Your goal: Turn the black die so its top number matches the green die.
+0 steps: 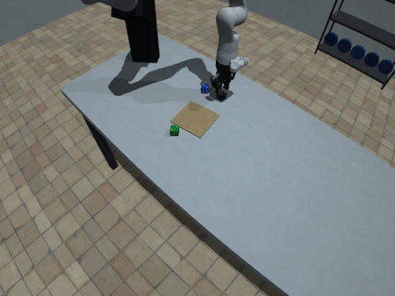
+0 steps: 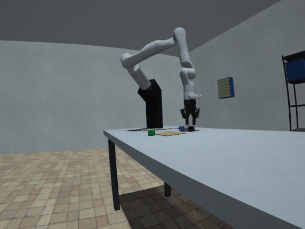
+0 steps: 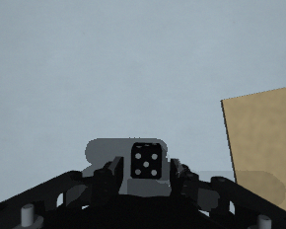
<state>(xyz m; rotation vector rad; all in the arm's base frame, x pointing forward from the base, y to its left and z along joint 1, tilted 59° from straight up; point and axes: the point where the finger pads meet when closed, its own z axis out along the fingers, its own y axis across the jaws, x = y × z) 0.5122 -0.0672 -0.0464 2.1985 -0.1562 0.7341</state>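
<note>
Right now the black die is 4 cm below my hand. From my hand the other things lie so: tan mat: 5 cm behind, 15 cm to the right, 5 cm below; then blue die: 8 cm behind, 1 cm to the left, 4 cm below; then green die: 9 cm behind, 25 cm to the right, 4 cm below.
</note>
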